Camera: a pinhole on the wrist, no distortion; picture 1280 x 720 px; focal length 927.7 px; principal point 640.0 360.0 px. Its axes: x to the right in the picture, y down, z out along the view. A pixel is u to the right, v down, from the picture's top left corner.
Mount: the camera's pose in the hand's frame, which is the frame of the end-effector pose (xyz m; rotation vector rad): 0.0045 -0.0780 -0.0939 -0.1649 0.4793 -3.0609
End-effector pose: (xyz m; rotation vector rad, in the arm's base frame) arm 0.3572 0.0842 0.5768 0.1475 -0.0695 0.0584
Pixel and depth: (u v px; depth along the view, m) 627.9 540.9 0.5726
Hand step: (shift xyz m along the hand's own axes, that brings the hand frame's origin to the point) 0.0779 -0.3571 0.4132
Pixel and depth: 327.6 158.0 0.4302
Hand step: 0.1941 -0.1111 0.3278
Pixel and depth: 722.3 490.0 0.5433
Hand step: 0.0185 -0.3175 0.4018
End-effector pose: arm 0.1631 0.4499 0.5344 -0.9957 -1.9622 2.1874
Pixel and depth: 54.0 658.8 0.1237
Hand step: 0.0967 -0.1491 0.0033
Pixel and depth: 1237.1 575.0 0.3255
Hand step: -0.1659 -0.2598 0.2118
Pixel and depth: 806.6 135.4 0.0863
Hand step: -0.0018 -0.0851 -0.0043
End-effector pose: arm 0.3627 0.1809 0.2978 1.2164 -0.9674 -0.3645
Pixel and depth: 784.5 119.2 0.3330
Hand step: -0.0120 -0.0994 0.2530
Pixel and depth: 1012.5 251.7 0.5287
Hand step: -0.1492 -0.1909 0.4465
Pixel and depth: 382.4 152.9 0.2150
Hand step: 0.0866 -0.0941 0.1185
